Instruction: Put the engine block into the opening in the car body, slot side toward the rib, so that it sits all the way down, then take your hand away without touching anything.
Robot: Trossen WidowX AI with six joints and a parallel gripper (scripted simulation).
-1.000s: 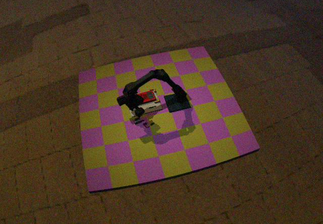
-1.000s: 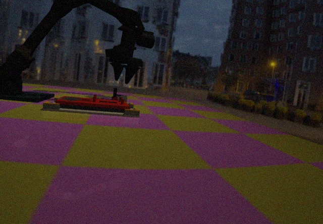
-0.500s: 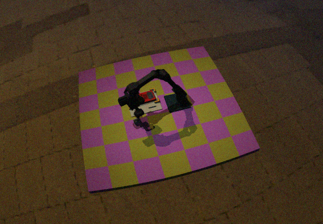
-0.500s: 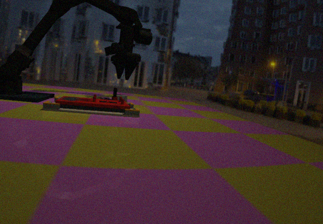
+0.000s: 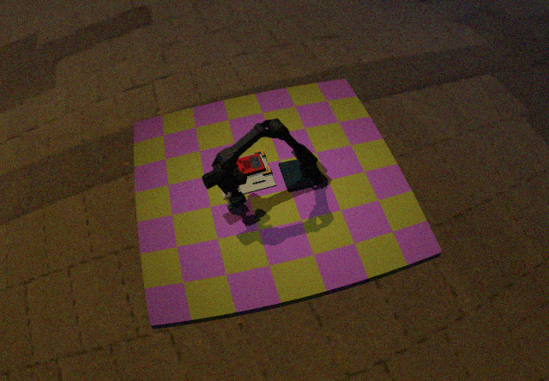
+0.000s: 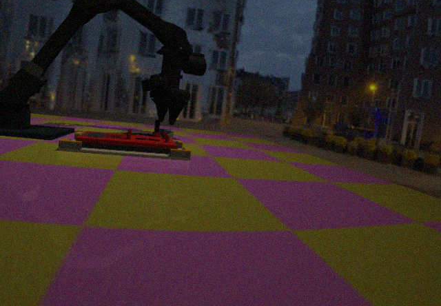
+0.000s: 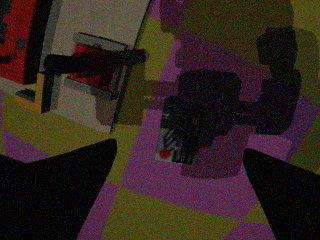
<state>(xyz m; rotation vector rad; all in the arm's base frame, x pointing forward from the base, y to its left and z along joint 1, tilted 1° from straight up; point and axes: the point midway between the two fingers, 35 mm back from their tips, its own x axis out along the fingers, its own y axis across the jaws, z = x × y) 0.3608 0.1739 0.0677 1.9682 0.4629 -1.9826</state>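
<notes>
My gripper tip is now 40 mm above the engine block. The rest, counted from my gripper tip: fixture plate: 200 mm to the right, 50 mm behind, 40 mm below.
</notes>
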